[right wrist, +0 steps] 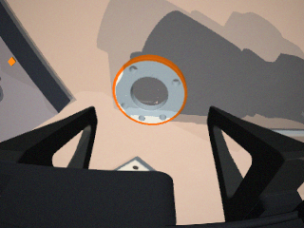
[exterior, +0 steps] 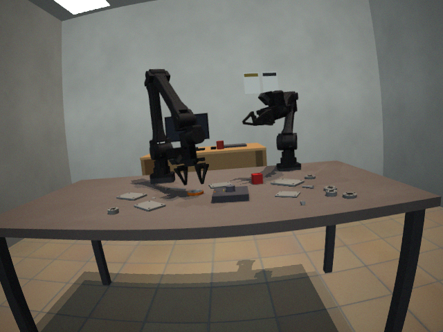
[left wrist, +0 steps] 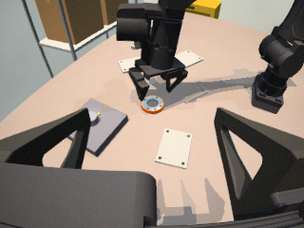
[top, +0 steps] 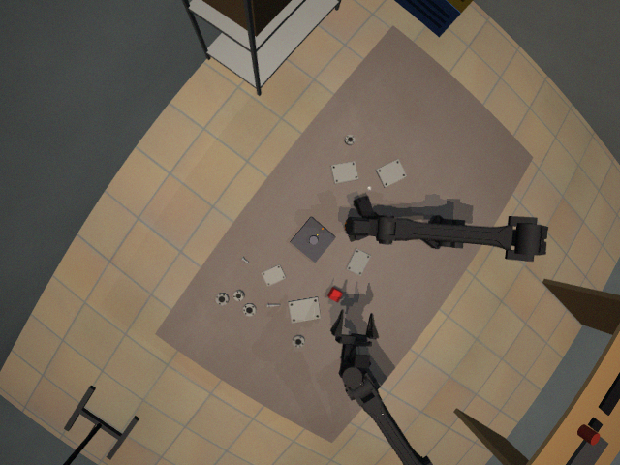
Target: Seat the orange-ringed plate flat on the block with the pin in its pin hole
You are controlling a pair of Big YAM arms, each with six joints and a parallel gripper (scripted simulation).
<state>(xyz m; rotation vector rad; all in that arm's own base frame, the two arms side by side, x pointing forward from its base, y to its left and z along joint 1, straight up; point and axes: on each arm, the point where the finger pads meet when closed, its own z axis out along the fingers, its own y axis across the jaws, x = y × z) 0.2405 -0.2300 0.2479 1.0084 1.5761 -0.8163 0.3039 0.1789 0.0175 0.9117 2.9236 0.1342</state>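
My right gripper is now 11 cm short of the dark grey block, 10 cm to the right of it and 2 cm above it. The rest, counted from my right hand: grey square plate: 11 cm to the left, 9 cm behind, 4 cm below; red cube: 27 cm to the left, 7 cm behind, 2 cm below.
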